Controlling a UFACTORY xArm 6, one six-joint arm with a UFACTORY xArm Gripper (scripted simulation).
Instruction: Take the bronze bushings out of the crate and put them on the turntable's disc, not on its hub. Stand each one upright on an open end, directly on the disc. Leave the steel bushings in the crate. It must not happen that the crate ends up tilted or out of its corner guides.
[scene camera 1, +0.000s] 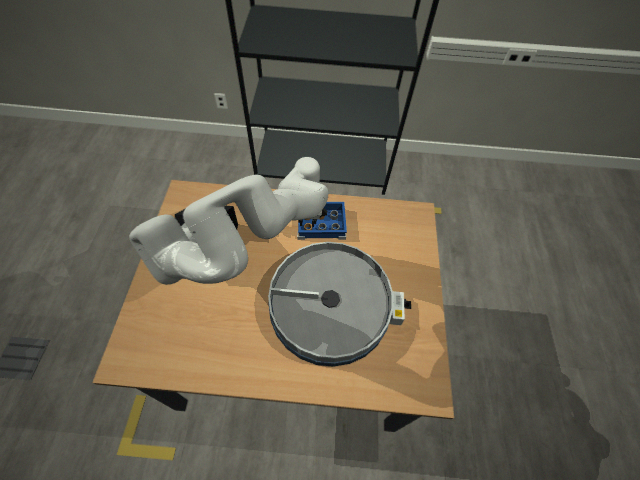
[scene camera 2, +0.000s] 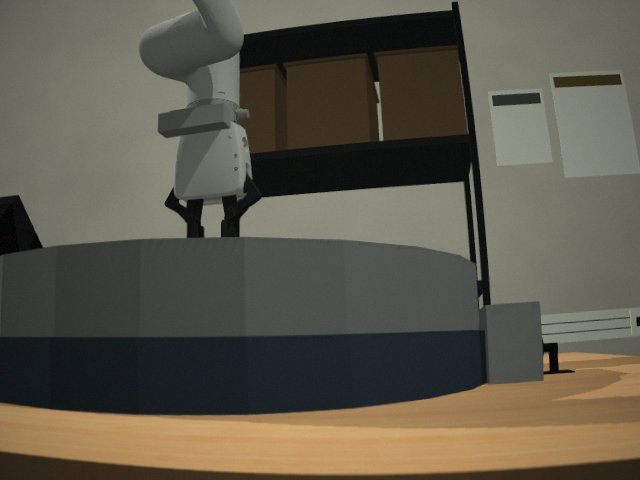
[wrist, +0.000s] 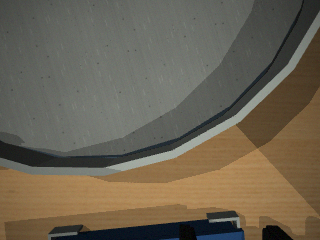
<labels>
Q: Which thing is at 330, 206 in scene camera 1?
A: A blue crate.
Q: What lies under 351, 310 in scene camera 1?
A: A grey turntable disc.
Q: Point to the gripper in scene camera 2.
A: At 212, 253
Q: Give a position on a grey turntable disc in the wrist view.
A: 85, 85
</labels>
